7 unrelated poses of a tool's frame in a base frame.
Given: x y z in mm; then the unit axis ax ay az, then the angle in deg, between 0 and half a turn.
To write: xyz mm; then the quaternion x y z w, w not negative. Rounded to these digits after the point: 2 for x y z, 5 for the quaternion.
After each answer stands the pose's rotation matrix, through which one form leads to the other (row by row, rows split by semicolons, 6 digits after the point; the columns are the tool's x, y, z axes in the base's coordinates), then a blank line. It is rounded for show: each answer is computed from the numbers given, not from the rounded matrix.
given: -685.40, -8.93, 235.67, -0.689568, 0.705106, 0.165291, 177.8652
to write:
-685.40, -8.93, 235.67, -0.68945, 0.70498, 0.16526, 0.01863
-0.048628 -0.978257 -0.201614; -0.965943 -0.005302 0.258701; -0.254145 0.207328 -0.944683

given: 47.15, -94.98, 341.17, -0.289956, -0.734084, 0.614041, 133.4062
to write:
47.15, -94.98, 341.17, -0.26632, -0.67423, 0.56398, 0.39550
-0.545319 -0.086984 -0.833703; 0.805218 0.222013 -0.549850; 0.232921 -0.971156 -0.051026

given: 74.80, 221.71, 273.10, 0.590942, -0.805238, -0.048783, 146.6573
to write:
74.80, 221.71, 273.10, 0.56610, -0.77139, -0.04673, 0.28688
-0.194454 -0.846558 -0.495506; -0.900185 0.354689 -0.252711; 0.389685 0.396907 -0.831030

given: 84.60, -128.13, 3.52, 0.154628, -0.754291, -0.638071, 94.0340
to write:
84.60, -128.13, 3.52, 0.11312, -0.55181, -0.46678, 0.68178
-0.044757 0.511651 -0.858027; -0.761330 0.538632 0.360905; 0.646818 0.669395 0.365428

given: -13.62, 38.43, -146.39, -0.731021, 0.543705, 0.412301, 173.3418
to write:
-13.62, 38.43, -146.39, -0.72979, 0.54279, 0.41161, 0.05807
0.071925 -0.840044 -0.537729; -0.744435 -0.404018 0.531588; -0.663810 0.362070 -0.654417

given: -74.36, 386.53, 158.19, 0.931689, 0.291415, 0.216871, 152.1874
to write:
-74.36, 386.53, 158.19, 0.90438, 0.28287, 0.21051, 0.24033
0.751332 0.410463 0.516739; 0.612839 -0.724443 -0.315610; 0.244802 0.553807 -0.795846

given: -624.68, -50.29, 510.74, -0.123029, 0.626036, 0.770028, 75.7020
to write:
-624.68, -50.29, 510.74, -0.07549, 0.38414, 0.47250, 0.78961
0.258363 -0.804175 0.535305; 0.688177 0.542095 0.482230; -0.677983 0.243794 0.693472

